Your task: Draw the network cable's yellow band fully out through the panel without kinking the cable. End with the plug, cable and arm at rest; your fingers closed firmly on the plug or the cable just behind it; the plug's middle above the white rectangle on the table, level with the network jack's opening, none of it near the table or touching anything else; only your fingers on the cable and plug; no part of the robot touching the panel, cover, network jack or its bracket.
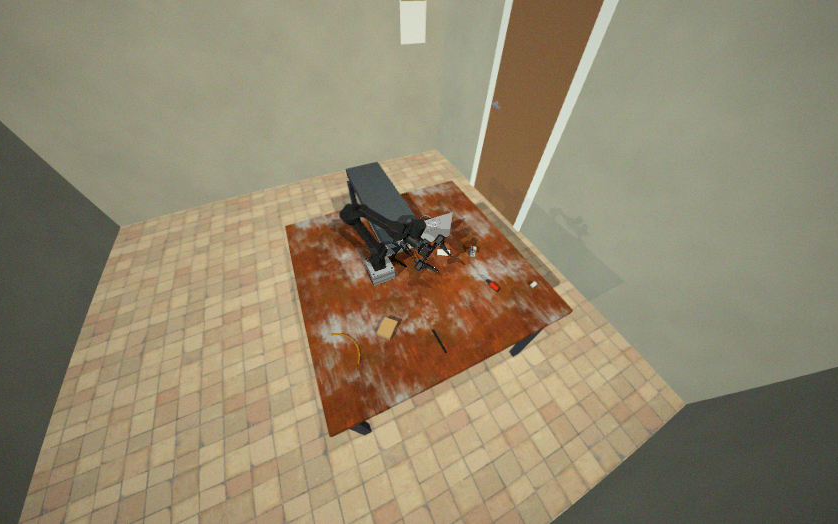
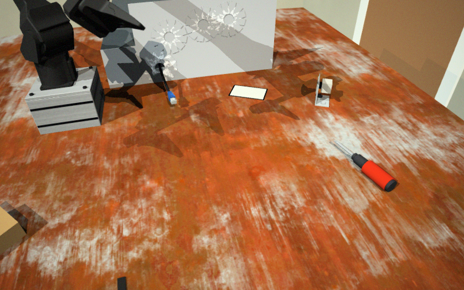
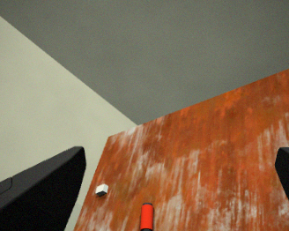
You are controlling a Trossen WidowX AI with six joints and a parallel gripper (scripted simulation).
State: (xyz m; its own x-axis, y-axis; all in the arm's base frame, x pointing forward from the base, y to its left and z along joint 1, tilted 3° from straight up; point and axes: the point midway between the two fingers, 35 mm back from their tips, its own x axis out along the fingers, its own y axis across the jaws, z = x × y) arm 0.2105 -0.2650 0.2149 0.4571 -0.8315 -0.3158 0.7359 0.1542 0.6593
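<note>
Right now my hand is 28 cm above the blue plug, 23 cm to the right of it and 2 cm short of it. Also, from my hand: red-handled screwdriver (32 cm ahead, 30 cm below, 6 cm to the right); then cardboard box (30 cm below, 30 cm behind, 7 cm to the right); then black pen (31 cm below, 23 cm to the right, 10 cm behind).
</note>
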